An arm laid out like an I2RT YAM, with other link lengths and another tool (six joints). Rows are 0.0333 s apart.
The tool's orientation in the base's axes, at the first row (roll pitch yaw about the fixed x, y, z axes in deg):
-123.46, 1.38, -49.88
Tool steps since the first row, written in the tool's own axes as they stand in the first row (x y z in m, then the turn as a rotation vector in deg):
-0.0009, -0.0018, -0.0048, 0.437, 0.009, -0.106
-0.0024, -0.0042, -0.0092, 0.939, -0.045, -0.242
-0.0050, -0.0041, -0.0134, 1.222, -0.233, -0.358
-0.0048, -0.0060, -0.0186, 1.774, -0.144, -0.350
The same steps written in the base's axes. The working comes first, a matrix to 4 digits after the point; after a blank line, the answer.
The tool's axes in the first row as the columns of a matrix, in the base's axes (used below as rounded here):
0.6442, -0.4346, 0.6294
-0.7645, -0.3399, 0.5478
-0.0241, -0.8340, -0.5512

-0.0028, -0.0013, 0.0042, 0.211, -0.395, 0.040
-0.0055, -0.0018, 0.0086, 0.472, -0.835, 0.148
-0.0099, -0.0021, 0.0109, 0.663, -1.051, 0.362
-0.0122, -0.0045, 0.0154, 0.985, -1.499, 0.270

